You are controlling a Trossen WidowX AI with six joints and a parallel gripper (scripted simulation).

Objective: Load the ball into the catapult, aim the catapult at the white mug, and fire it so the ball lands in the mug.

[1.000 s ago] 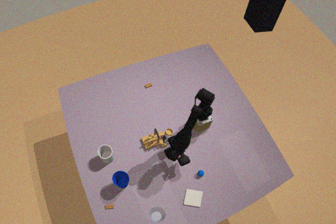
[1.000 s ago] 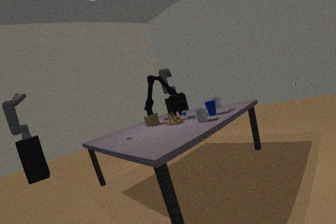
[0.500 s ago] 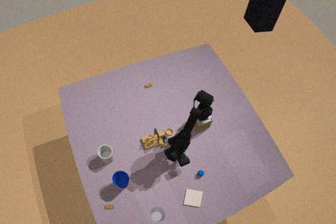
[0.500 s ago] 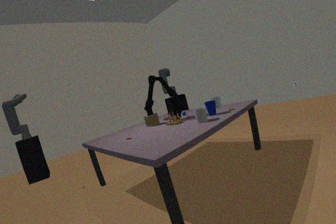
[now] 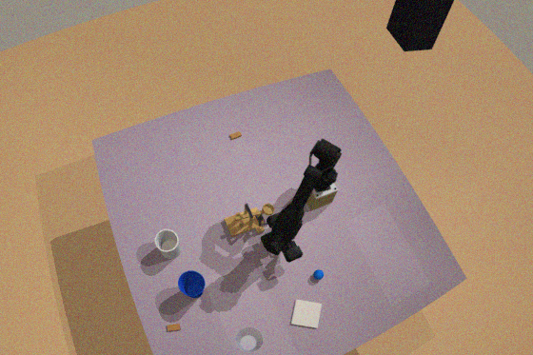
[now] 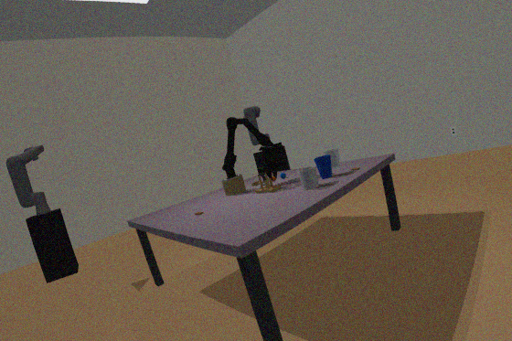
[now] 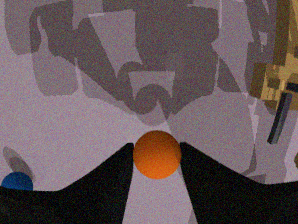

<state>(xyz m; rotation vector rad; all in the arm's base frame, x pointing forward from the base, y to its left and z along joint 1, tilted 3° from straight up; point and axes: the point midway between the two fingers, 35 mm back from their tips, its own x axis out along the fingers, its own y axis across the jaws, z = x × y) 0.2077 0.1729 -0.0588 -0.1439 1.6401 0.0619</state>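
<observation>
Right now my gripper tip is 70 mm short of the wooden catapult, 120 mm to the left of it and 20 mm below it. Round my gripper tip: blue ball: 100 mm behind, 160 mm to the left, 10 mm below; white square pad: 10 mm behind, 290 mm to the left, 30 mm below; orange ball: 10 mm above.
</observation>
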